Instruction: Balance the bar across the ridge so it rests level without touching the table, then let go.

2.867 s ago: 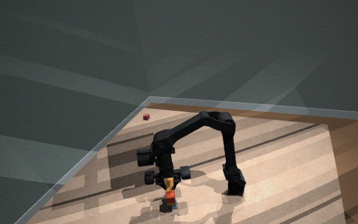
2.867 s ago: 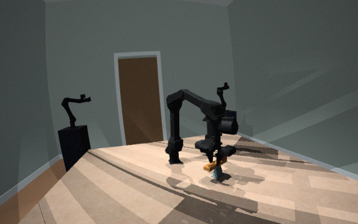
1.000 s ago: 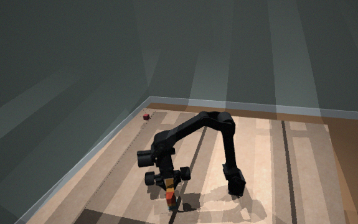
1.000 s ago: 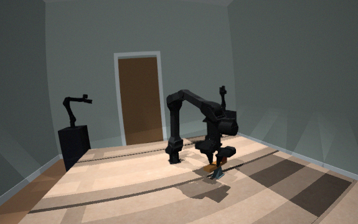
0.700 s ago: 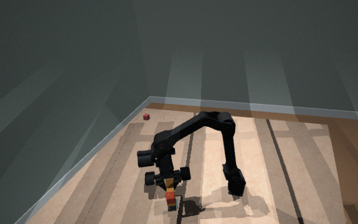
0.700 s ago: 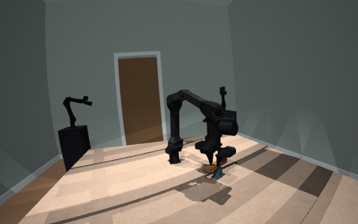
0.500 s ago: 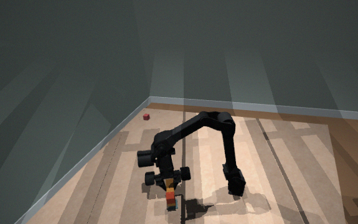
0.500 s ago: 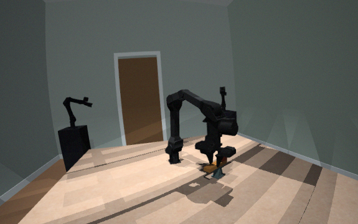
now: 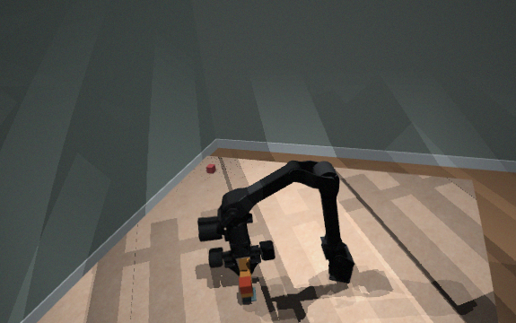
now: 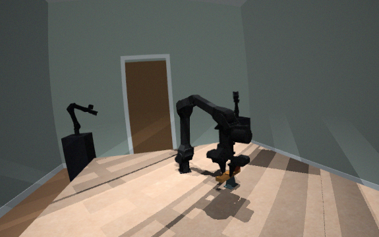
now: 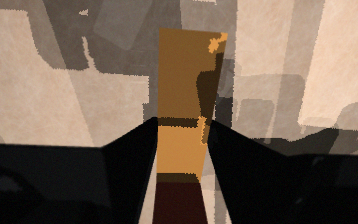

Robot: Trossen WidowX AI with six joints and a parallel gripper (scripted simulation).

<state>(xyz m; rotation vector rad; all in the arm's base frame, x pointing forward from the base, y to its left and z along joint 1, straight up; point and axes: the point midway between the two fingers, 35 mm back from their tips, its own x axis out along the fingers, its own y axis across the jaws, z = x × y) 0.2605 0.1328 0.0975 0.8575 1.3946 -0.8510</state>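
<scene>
Now: gripper tip 3 cm to the right of the bar, 2 cm past it and 1 cm below it. From my gripper tip the other things lie so: red cube: 63 cm to the right, 48 cm ahead, 5 cm below.
</scene>
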